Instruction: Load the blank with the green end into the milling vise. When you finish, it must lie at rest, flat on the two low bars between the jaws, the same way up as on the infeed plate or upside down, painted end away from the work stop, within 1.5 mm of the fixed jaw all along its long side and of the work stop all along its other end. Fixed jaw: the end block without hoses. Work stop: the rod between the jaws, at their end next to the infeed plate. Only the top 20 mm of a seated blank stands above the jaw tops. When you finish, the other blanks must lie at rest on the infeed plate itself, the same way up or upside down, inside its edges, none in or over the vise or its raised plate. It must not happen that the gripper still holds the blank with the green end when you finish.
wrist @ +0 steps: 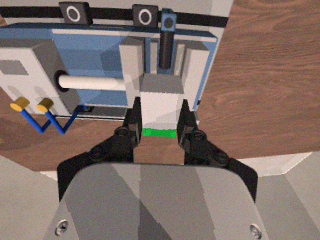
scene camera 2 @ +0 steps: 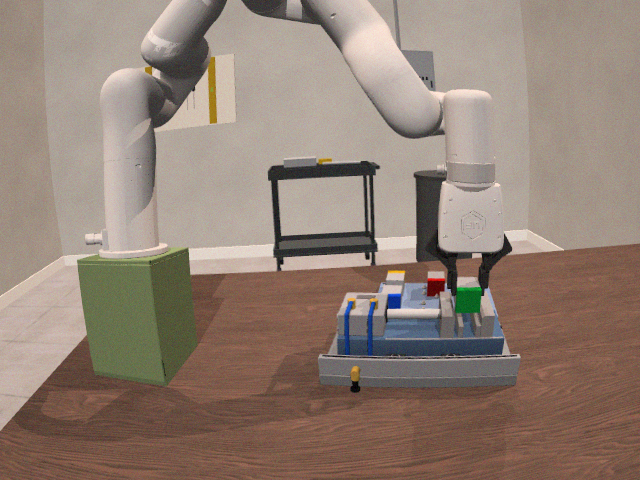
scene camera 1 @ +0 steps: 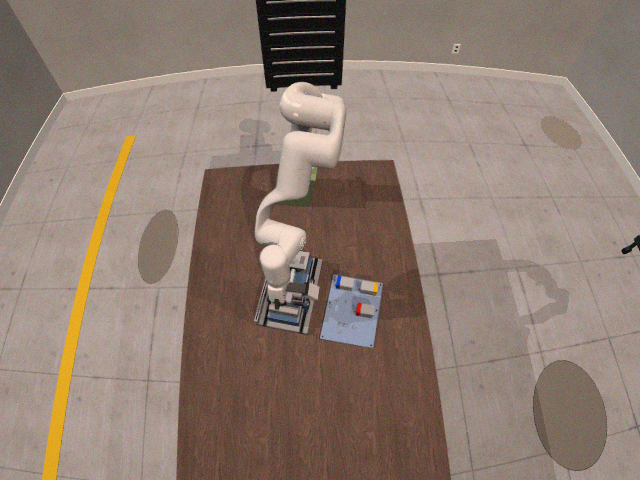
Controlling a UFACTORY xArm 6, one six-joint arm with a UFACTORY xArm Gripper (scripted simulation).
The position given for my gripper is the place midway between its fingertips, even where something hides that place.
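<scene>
I see a fixed jaw (wrist: pixel 196 53) here, and with it a moving jaw (wrist: pixel 132 49). The same view gives me my gripper (wrist: pixel 160 108). I can also see my gripper (scene camera 2: pixel 467 293), and again my gripper (scene camera 1: pixel 283 297).
</scene>
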